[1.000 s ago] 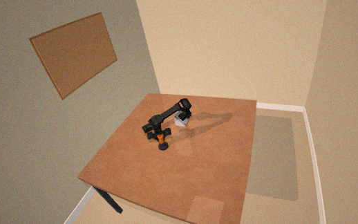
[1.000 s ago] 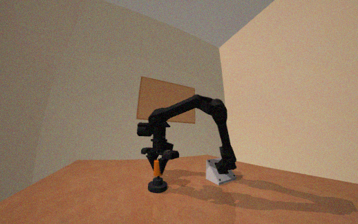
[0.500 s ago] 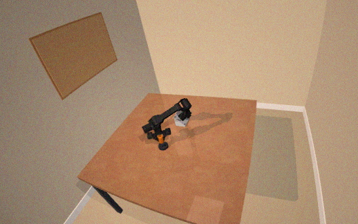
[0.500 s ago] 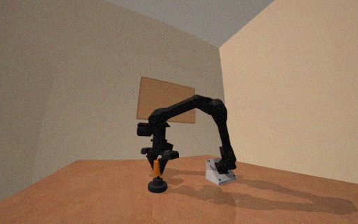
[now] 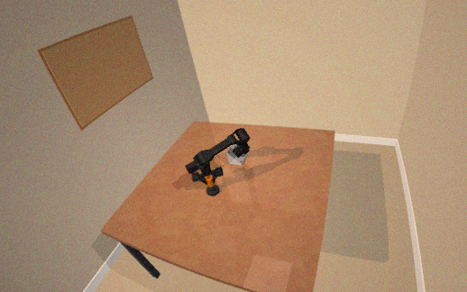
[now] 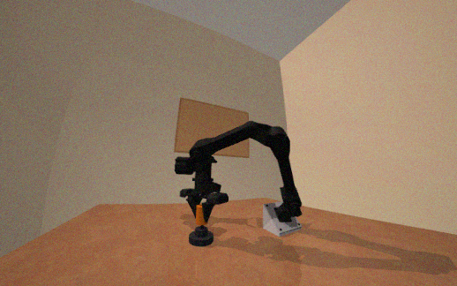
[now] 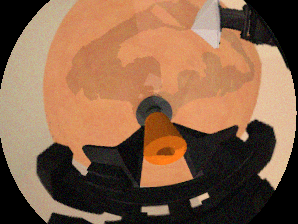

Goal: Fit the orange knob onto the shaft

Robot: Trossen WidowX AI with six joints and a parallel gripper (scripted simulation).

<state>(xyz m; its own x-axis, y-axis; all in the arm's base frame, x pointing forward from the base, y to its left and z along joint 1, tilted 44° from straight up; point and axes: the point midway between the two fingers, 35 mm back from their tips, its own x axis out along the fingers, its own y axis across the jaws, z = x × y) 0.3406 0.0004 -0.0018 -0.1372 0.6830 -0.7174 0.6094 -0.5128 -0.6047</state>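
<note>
Right now the orange knob is 20 mm above my gripper tip. The rest, counted from my gripper tip: round dark pedestal (40 mm below).
</note>
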